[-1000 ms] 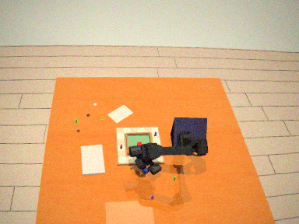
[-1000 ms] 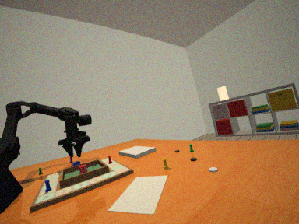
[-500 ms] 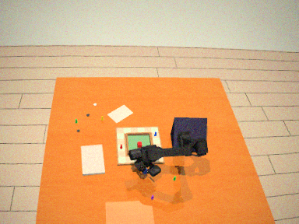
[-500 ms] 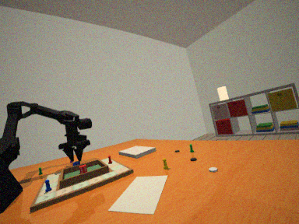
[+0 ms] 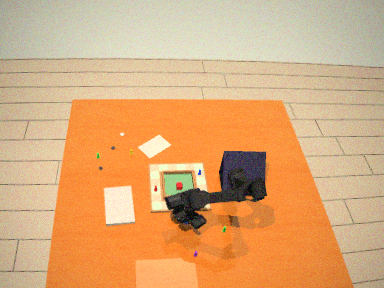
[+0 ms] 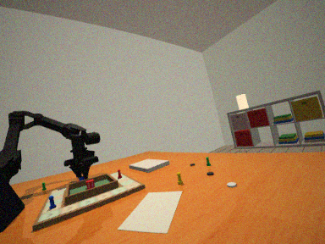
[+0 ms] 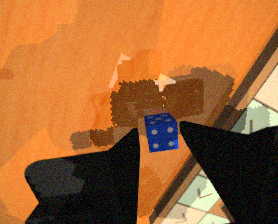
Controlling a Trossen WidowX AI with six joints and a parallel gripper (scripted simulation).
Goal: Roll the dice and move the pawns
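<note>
The red pawn lies 140 mm ahead of my gripper tip, 160 mm to the right of it and 20 mm above it. The rest, counted from my gripper tip: green tray 30 mm ahead, 190 mm to the right; then purple pawn 40 mm behind, 170 mm to the left; then blue pawn 70 mm behind, 270 mm to the right, 20 mm above.
</note>
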